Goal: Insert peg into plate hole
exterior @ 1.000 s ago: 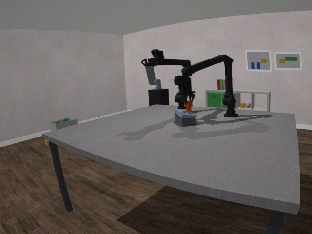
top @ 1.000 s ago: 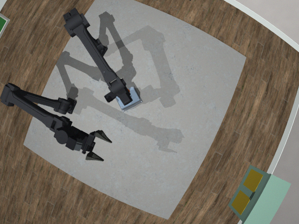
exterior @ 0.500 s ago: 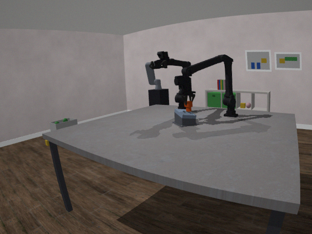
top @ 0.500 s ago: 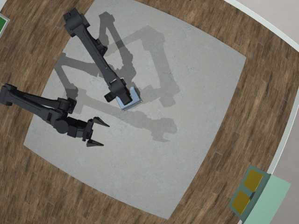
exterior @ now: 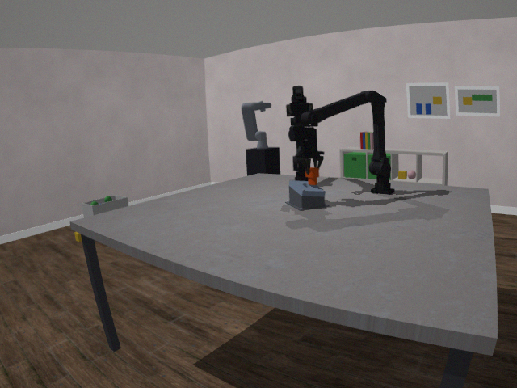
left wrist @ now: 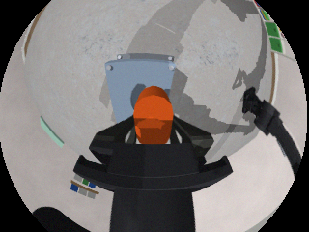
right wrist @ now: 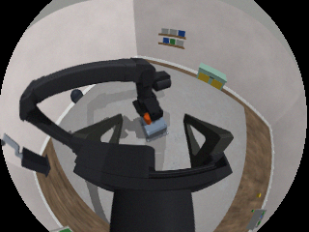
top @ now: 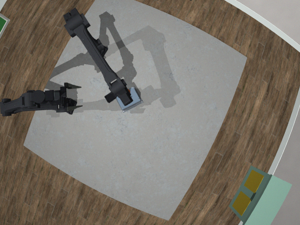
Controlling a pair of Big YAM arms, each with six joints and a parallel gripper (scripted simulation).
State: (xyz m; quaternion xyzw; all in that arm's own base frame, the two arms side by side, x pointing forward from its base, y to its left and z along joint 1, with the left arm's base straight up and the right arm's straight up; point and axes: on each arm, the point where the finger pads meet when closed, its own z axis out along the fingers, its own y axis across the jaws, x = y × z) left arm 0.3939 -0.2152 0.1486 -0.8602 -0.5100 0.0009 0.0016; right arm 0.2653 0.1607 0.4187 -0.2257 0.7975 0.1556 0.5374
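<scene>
The blue-grey plate lies 80 mm below my left hand, 20 mm to the right of it and 20 mm ahead of it. From my left hand the other things lie so: orange peg (20 mm below).
</scene>
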